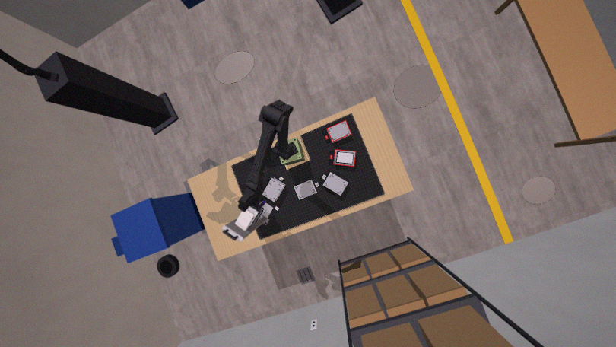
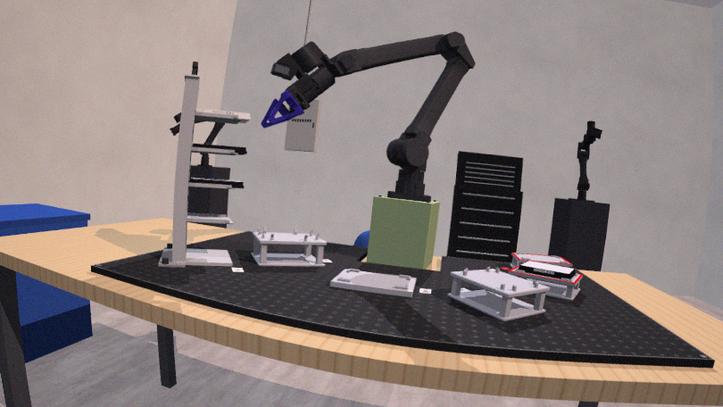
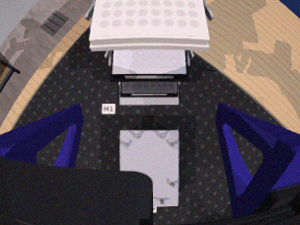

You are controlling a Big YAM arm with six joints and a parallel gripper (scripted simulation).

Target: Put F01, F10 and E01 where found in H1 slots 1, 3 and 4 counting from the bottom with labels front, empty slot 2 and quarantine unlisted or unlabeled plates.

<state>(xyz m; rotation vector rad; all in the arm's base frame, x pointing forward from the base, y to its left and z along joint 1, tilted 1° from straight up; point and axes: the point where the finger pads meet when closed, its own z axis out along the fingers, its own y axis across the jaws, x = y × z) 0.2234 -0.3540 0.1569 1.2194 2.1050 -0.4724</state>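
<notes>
The white well plate is 100 mm to the right of my hand and 60 mm ahead of it. The rest, counted from my hand: H1 tag: 330 mm below, 120 mm ahead; plate hotel H1: 170 mm to the right, 130 mm below, 100 mm ahead; regrip nest RG: 280 mm below, 60 mm to the left, 40 mm behind.
</notes>
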